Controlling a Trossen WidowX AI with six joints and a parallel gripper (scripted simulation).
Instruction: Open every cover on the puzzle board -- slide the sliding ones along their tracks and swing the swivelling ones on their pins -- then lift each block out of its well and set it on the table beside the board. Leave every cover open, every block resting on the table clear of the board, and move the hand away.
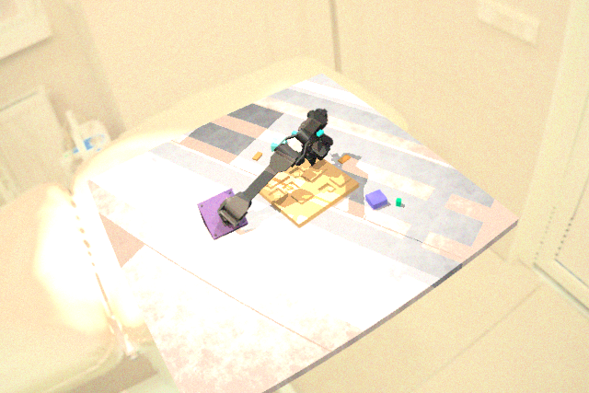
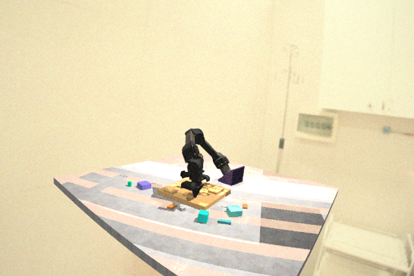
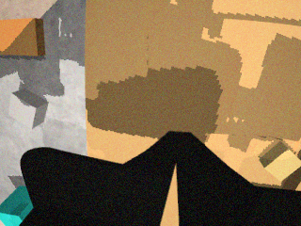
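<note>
Right now the small grey piece is 12 cm ahead of my gripper tip, 3 cm to the left of it and 2 cm below it. From my gripper tip the other things lie so: cyan cube 16 cm to the left, 11 cm ahead; teal block 21 cm to the left, 4 cm behind, 1 cm below; flat teal piece 23 cm to the left, 6 cm ahead, 2 cm below.
</note>
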